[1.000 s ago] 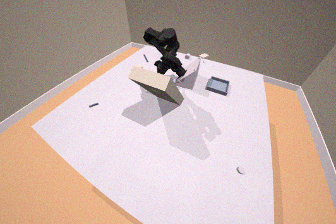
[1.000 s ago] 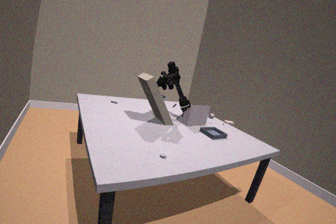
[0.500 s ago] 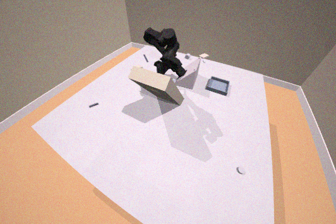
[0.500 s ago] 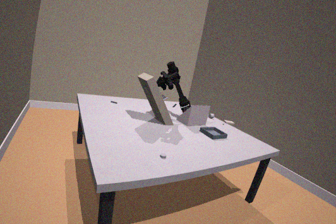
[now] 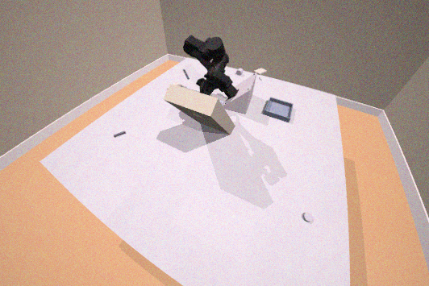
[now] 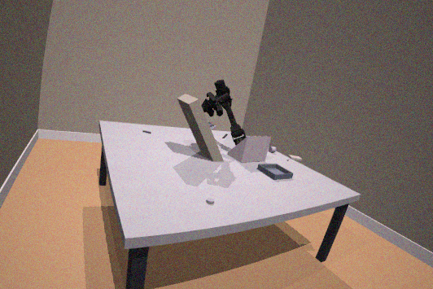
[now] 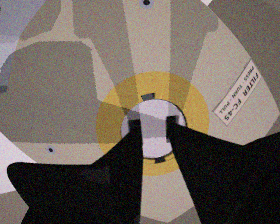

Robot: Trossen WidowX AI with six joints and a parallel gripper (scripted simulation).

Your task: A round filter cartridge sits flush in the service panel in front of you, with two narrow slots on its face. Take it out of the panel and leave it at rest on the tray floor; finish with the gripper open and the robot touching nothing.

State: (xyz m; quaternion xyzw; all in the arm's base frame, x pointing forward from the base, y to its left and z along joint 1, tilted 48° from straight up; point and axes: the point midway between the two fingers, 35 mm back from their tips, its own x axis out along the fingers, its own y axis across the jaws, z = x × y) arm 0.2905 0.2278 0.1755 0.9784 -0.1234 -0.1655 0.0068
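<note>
My gripper tip is now 10 mm short of the round filter cartridge and 10 mm above it. From my gripper tip the other things lie so: blue-grey tray 450 mm behind, 260 mm below, 240 mm to the left; beige service panel 80 mm below, 30 mm behind; small dark bar 410 mm to the right, 260 mm below, 190 mm ahead.
</note>
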